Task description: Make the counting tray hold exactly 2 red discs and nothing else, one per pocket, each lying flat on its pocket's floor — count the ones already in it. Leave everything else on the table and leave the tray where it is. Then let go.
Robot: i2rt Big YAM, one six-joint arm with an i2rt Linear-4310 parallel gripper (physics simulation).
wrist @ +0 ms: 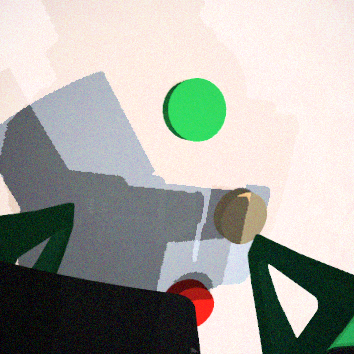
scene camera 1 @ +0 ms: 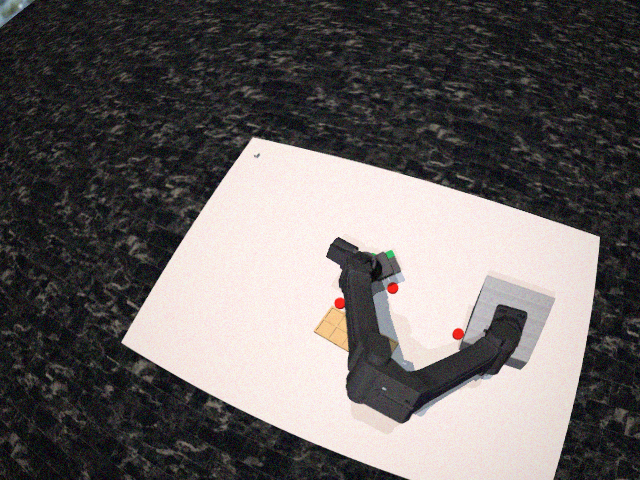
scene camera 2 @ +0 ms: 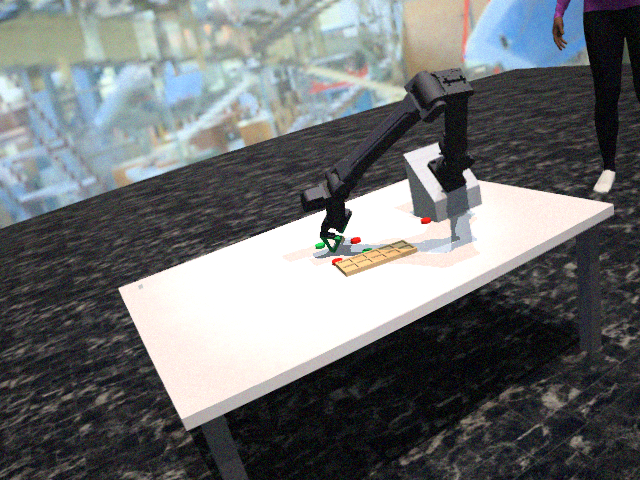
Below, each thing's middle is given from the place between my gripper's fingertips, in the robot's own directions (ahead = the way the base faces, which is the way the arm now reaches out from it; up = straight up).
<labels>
I see my gripper 4 cm to the left of the tan disc (wrist: 239, 214), 3 cm past it and 1 cm above it. Also, from my hand: tan counting tray (scene camera 2: 379, 256): 20 cm to the left, 1 cm below, 1 cm behind.
</labels>
